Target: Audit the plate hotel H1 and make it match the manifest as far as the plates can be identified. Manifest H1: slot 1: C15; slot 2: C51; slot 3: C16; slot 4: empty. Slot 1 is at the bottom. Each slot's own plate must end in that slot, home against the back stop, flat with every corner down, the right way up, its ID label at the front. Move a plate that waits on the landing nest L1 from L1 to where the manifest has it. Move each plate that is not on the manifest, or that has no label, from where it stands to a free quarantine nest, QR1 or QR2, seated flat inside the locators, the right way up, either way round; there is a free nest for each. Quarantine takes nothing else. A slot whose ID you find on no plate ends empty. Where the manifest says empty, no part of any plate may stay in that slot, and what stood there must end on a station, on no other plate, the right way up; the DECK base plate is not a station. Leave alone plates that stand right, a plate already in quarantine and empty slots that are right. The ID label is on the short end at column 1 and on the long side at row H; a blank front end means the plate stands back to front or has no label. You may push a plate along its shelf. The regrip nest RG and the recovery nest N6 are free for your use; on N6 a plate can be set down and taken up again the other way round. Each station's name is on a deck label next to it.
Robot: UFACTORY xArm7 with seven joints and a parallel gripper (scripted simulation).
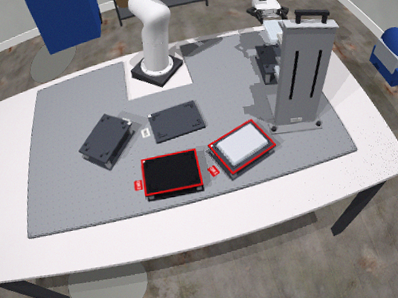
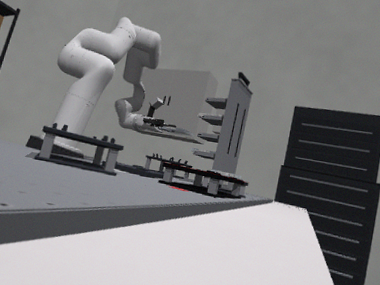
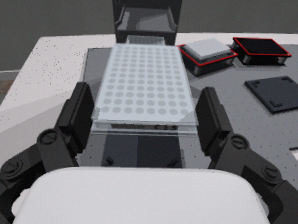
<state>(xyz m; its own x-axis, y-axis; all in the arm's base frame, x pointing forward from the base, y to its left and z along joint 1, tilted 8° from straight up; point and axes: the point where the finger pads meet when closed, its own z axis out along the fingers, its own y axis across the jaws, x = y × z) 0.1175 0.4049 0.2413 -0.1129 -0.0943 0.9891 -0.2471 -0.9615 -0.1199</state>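
The RG label is 50 mm behind my hand, 10 mm to the left of it and 210 mm below it. Also, from my hand: H1 label: 200 mm ahead, 50 mm to the left, 210 mm below; white plate: 350 mm ahead, 290 mm to the right, 160 mm below; plate labelled C16: 230 mm ahead, 60 mm to the right, 50 mm above.
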